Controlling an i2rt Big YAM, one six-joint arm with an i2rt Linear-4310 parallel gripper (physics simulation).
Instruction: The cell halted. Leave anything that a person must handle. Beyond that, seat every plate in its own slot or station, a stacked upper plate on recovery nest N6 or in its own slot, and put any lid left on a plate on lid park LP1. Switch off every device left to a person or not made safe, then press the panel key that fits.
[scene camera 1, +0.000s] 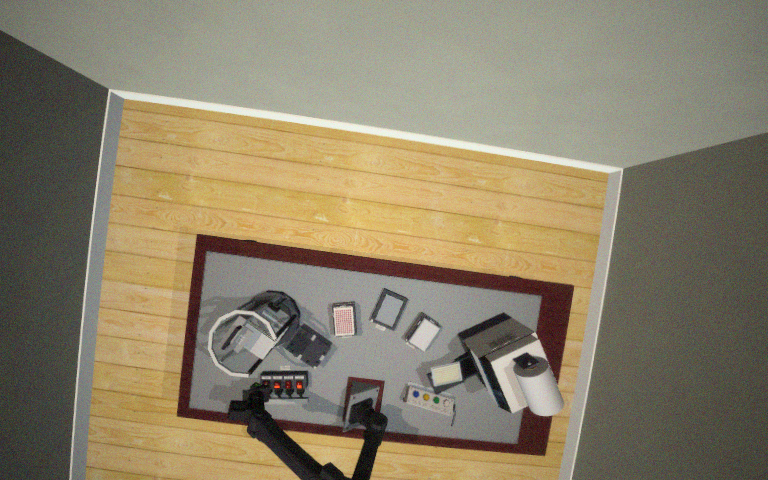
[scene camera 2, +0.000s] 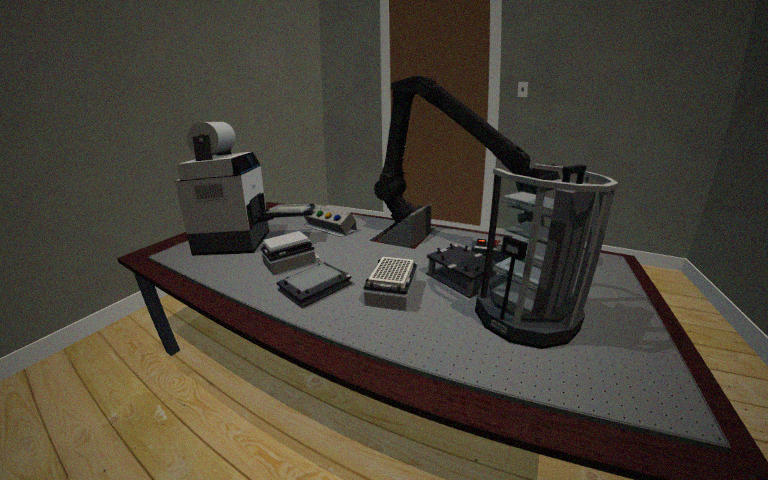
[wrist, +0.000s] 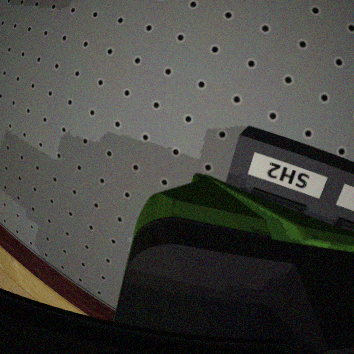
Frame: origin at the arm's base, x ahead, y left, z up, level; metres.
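Seen in the pictures: gripper, fingertip midpoint: (scene camera 1: 255, 383) (scene camera 2: 541, 243) (wrist: 196, 187); arm's base, link origin: (scene camera 1: 360, 409) (scene camera 2: 407, 218).
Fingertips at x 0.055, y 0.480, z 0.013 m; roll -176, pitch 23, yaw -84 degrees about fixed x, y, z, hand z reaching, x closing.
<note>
Pixels of each thing's middle, then the offset from my fingertips to it. "spot": a spot on its surface instead.
- dark switch box, body centre: (wrist: 351, 292) (scene camera 2: 503, 246) (scene camera 1: 284, 389) dz -0.048, dx -0.035, dy -0.120 m
- label SH2, surface spot: (wrist: 287, 174) spot: dz -0.033, dx +0.015, dy -0.035 m
- red-patterned plate, body centre: (scene camera 2: 392, 271) (scene camera 1: 344, 321) dz -0.012, dx +0.339, dy -0.340 m
- white-topped plate, body centre: (scene camera 2: 286, 241) (scene camera 1: 424, 334) dz +0.001, dx +0.339, dy -0.704 m
- pale plate, body centre: (scene camera 2: 289, 208) (scene camera 1: 446, 374) dz +0.054, dx +0.201, dy -0.820 m
- plate carousel, body centre: (scene camera 2: 541, 245) (scene camera 1: 259, 328) dz +0.099, dx +0.286, dy -0.012 m
- dark shaker station, body centre: (scene camera 2: 462, 266) (scene camera 1: 309, 346) dz -0.036, dx +0.189, dy -0.203 m
- empty framed nest, surface spot: (scene camera 2: 313, 280) (scene camera 1: 386, 306) spot: dz -0.041, dx +0.428, dy -0.520 m
- sealer, body centre: (scene camera 2: 222, 184) (scene camera 1: 511, 364) dz +0.154, dx +0.323, dy -1.042 m
- key panel, body centre: (scene camera 2: 328, 218) (scene camera 1: 428, 400) dz -0.032, dx +0.025, dy -0.790 m
My gripper (scene camera 1: 260, 388) (wrist: 196, 187) is shut and empty, with its green fingertips down on the left end of the dark switch box (scene camera 1: 287, 375) (wrist: 246, 158), right at the rocker under the label SH2 (wrist: 287, 174). The fingers hide that rocker. Three other rockers on the box glow orange in the overhead view. A red-patterned plate (scene camera 1: 343, 318) (scene camera 2: 391, 271) sits on a nest at mid table. A white-topped plate (scene camera 1: 422, 331) (scene camera 2: 287, 244) sits on another nest. A pale plate (scene camera 1: 446, 373) lies on the sealer's tray. In the side view the carousel hides the gripper.
The plate carousel (scene camera 1: 218, 330) (scene camera 2: 544, 258) stands just behind the switch box, with a dark shaker station (scene camera 1: 309, 344) (scene camera 2: 459, 260) beside it. An empty framed nest (scene camera 1: 388, 309) (scene camera 2: 313, 280), the sealer (scene camera 1: 503, 356) (scene camera 2: 218, 207) and the key panel (scene camera 1: 429, 398) (scene camera 2: 330, 217) lie to the right. The table edge (wrist: 53, 277) is close.
</note>
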